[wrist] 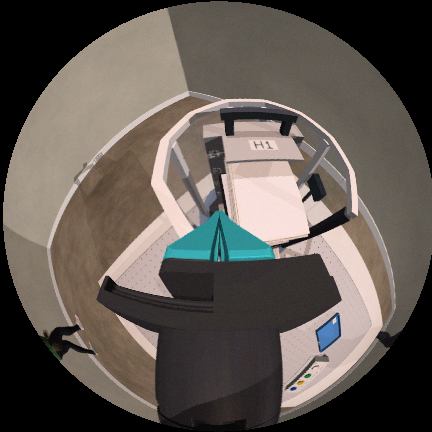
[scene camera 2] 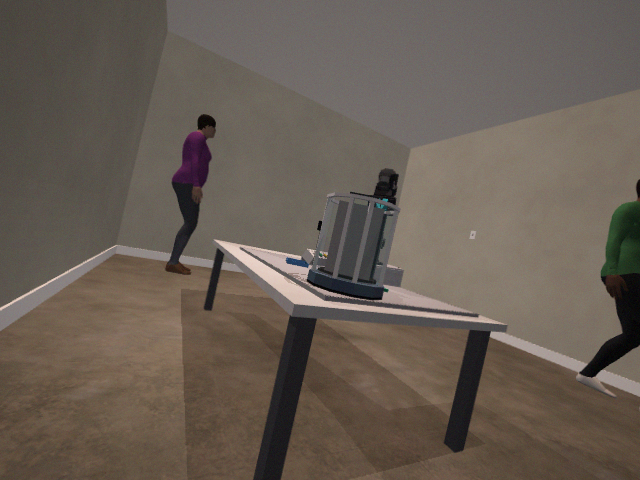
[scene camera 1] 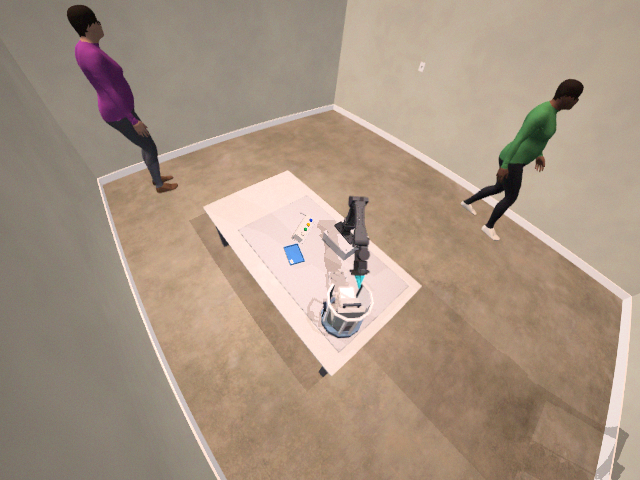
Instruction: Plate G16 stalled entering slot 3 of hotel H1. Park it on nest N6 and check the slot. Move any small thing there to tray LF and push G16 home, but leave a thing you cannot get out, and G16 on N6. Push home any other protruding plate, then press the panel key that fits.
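Frame: origin at the arm's base, x ahead, y left, z up, level; centimetres.
Seen in the pictures: gripper, fingertip midpoint: [wrist: 218, 216] [scene camera 1: 358, 288]; arm's base, link origin: [scene camera 1: 345, 233].
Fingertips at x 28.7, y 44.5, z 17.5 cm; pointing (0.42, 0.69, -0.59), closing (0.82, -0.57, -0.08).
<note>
Pixels of each thing's top centre, then the offset from my fingertips to it. "*": a spot on its surface instead.
- hotel H1, top centre: [wrist: 276, 130] [scene camera 2: 363, 197] [scene camera 1: 350, 296] dz +4.3, dx +8.5, dy +2.3 cm
- pale plate, top centre: [wrist: 268, 186] [scene camera 1: 347, 297] dz -2.5, dx +7.1, dy +0.3 cm
- blue tray, top centre: [wrist: 330, 334] [scene camera 2: 297, 260] [scene camera 1: 294, 253] dz -25.0, dx +9.6, dy -52.0 cm
- key panel, top centre: [scene camera 2: 320, 251] [scene camera 1: 304, 224] dz -18.4, dx -7.4, dy -67.0 cm
- cage's white rim, surface spot: [wrist: 159, 170] * dz +2.4, dx -2.2, dy +6.4 cm
- dark bar, surface spot: [wrist: 327, 224] * dz -2.3, dx +10.6, dy -8.2 cm
My gripper [scene camera 1: 359, 285] [scene camera 2: 382, 204] [wrist: 218, 216] is shut, its teal fingertips together with no object between them. It is high at the open side of the round cage, near the top of hotel H1 [scene camera 2: 354, 232] [wrist: 263, 145]. In the wrist view a pale plate [wrist: 270, 207] sticks out from under the hotel's top, with more plate edges below it. No plate label is readable. The slots' insides and nest N6 are hidden or unclear. A blue tray [scene camera 1: 293, 254] [scene camera 2: 297, 261] [wrist: 328, 332] lies farther along the table, its label too small to read.
The key panel [scene camera 1: 302, 227] [wrist: 306, 375] stands beyond the blue tray. The cage's white rim [scene camera 1: 371, 304] [wrist: 159, 170] surrounds the hotel, and a dark bar [wrist: 327, 224] crosses its right side. A long pale box [scene camera 1: 337, 240] stands beside the arm. Two people stand away from the table.
</note>
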